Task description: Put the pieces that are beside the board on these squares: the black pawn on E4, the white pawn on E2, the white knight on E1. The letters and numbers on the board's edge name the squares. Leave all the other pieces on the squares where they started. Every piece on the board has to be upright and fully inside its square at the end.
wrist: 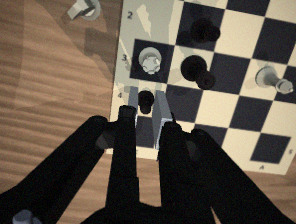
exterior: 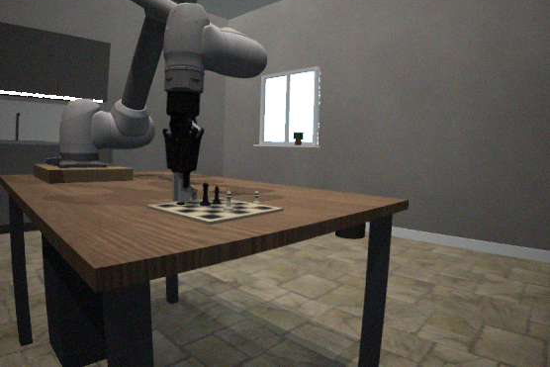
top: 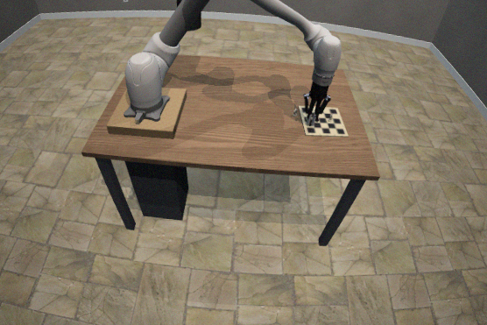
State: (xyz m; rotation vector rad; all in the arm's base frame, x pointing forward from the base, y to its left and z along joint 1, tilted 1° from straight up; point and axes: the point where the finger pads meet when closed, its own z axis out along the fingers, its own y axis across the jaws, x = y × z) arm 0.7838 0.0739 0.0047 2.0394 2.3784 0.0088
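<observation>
Right now my hand is 30 mm above the black pawn. The rest, counted from my hand: white knight: 80 mm behind, 60 mm to the left, 30 mm below; chessboard: 70 mm ahead, 50 mm to the left, 40 mm below; pale pawn: 110 mm ahead, 60 mm to the left, 20 mm below.
</observation>
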